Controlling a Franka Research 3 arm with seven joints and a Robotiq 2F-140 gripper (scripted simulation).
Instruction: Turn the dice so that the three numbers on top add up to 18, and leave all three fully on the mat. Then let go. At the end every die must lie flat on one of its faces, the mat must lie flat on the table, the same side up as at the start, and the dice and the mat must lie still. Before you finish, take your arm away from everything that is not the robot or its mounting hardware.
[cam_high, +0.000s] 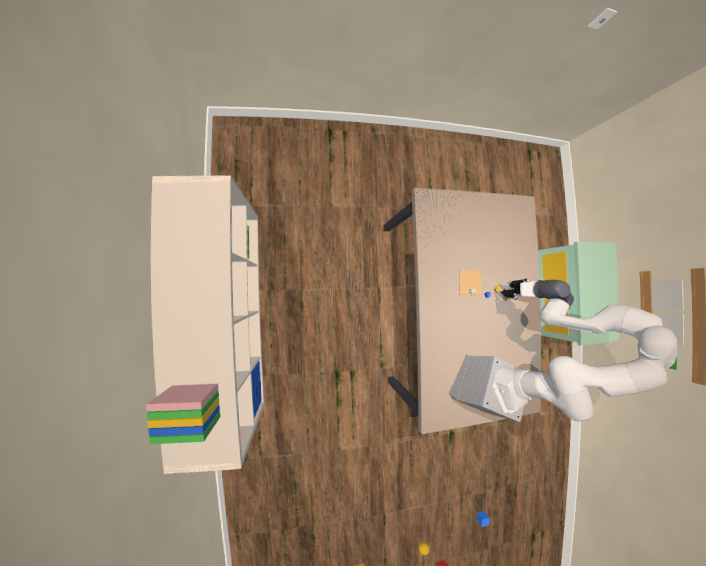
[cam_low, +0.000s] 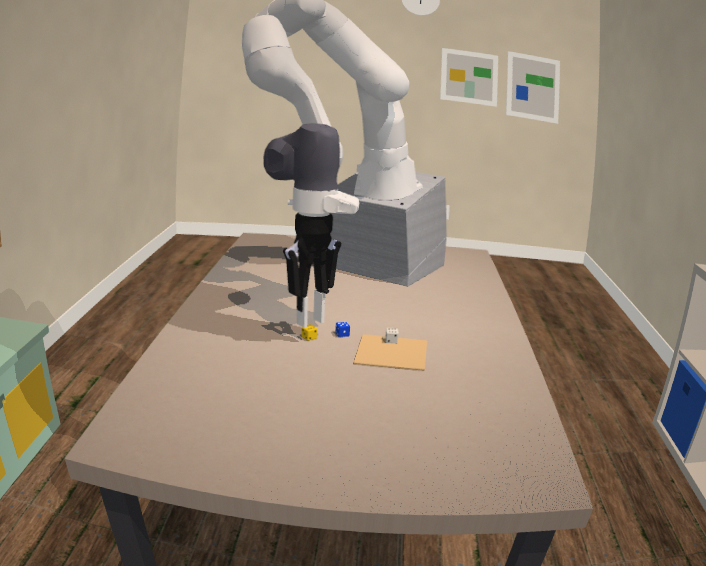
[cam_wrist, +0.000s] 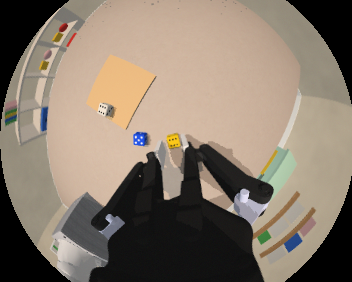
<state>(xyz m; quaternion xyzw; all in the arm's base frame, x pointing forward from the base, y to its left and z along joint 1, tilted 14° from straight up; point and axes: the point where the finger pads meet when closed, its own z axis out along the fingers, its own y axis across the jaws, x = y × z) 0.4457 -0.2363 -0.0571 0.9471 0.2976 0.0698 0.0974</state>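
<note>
My hand is 5 cm above the yellow die. From my hand the other things lie so: blue die 2 cm behind, 7 cm to the left, 5 cm below; white die 2 cm ahead, 17 cm to the left, 5 cm below; mat 7 cm ahead, 16 cm to the left, 6 cm below.
</note>
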